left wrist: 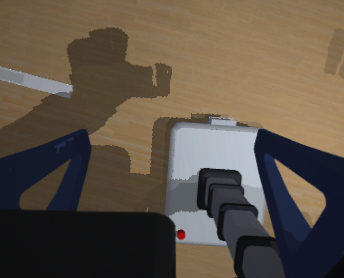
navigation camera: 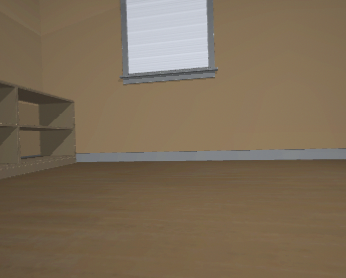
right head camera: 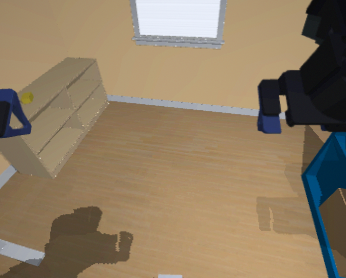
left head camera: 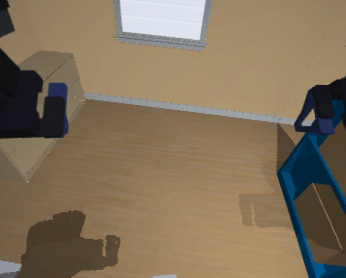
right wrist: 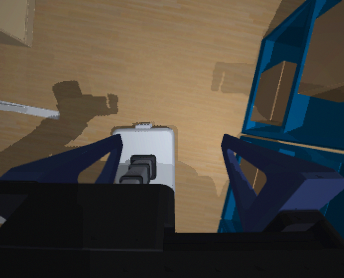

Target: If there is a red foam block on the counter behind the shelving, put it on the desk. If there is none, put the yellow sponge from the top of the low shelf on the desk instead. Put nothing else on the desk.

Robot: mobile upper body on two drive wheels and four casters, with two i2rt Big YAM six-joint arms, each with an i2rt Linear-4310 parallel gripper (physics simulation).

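A small yellow sponge lies on the top of the low beige shelf, at the left in the right head camera. My left gripper is open and empty, high above the floor; it hides part of the shelf top in the left head camera. My right gripper is open and empty, at the right. No red foam block, counter or desk shows in these views.
Blue shelving with cardboard boxes stands at the right. A window is in the far wall. A white strip is low at the left. My white base shows below the wrists.
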